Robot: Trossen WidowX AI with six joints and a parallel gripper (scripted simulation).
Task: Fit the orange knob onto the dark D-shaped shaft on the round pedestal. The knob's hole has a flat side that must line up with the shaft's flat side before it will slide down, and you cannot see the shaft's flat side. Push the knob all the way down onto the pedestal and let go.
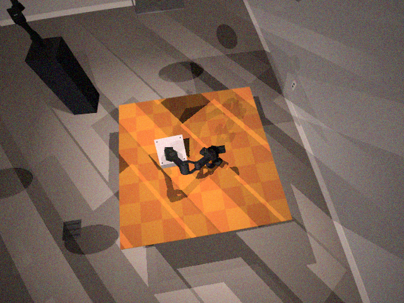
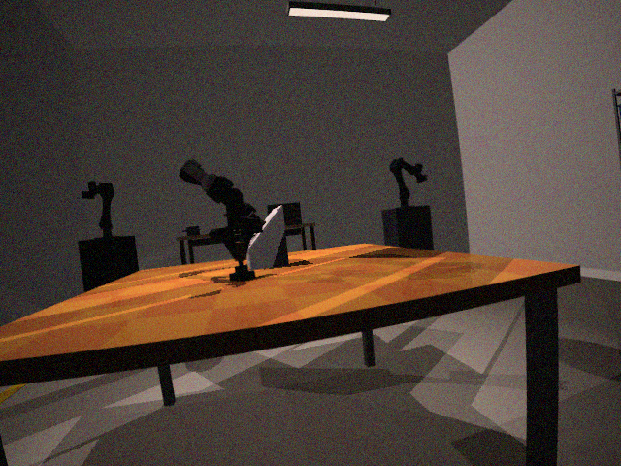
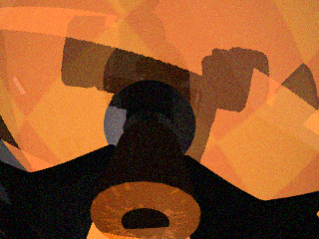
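The orange knob lies 20 mm above my gripper tip. The rest, counted from my gripper tip: round dark pedestal 40 mm below.
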